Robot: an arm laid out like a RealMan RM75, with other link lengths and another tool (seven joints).
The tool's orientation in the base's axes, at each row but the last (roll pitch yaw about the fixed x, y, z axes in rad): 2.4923 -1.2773 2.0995; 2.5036 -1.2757 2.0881; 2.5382 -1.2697 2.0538; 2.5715 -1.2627 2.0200; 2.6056 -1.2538 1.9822; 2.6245 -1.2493 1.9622
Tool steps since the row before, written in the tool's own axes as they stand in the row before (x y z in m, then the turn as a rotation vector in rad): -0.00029 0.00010 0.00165 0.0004 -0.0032 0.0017; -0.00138 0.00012 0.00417 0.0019 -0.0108 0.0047; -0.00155 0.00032 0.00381 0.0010 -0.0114 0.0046; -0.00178 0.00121 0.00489 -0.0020 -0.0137 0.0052; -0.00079 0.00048 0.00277 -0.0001 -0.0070 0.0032; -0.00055 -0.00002 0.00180 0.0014 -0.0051 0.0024
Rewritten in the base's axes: 0.00037 0.00151 -0.00064 -0.0030 0.0021 -0.0006; 0.00089 0.00365 -0.00227 -0.0102 0.0061 -0.0012; 0.00105 0.00322 -0.00236 -0.0107 0.0058 -0.0021; 0.00210 0.00408 -0.00275 -0.0125 0.0058 -0.0055; 0.00096 0.00237 -0.00142 -0.0064 0.0037 -0.0021; 0.00030 0.00155 -0.00102 -0.0048 0.0032 -0.0001
